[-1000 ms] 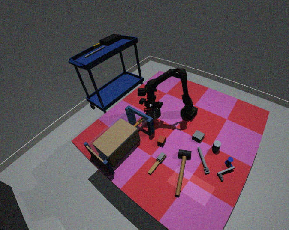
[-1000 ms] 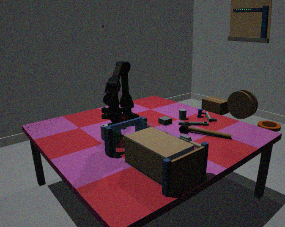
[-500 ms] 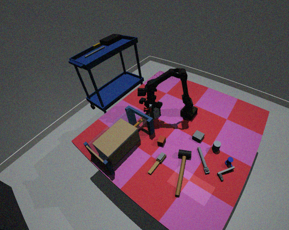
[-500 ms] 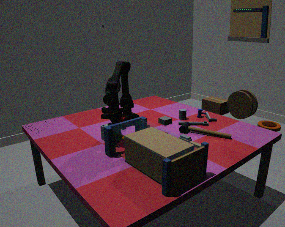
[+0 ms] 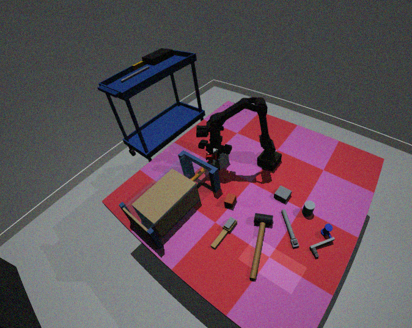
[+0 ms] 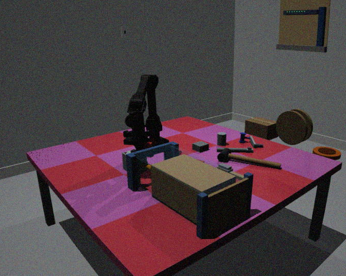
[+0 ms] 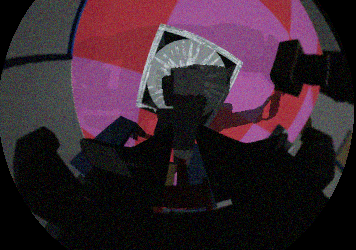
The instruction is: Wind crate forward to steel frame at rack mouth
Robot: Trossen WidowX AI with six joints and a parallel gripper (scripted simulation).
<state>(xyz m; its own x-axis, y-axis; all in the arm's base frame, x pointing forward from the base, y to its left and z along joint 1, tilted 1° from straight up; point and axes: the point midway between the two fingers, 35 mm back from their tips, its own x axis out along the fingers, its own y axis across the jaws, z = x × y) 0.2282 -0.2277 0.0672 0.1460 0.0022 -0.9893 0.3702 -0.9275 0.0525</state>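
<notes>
Right now my gripper tip is 10 mm short of the red-knobbed winch handle, 10 mm to the right of it and 20 mm below it. The rest, counted from my gripper tip: frame 110 mm ahead, 10 mm to the right, 20 mm above; then red knob 50 mm ahead, 20 mm to the left, 50 mm above; then grey winch 60 mm behind, 30 mm to the right, 60 mm below.
</notes>
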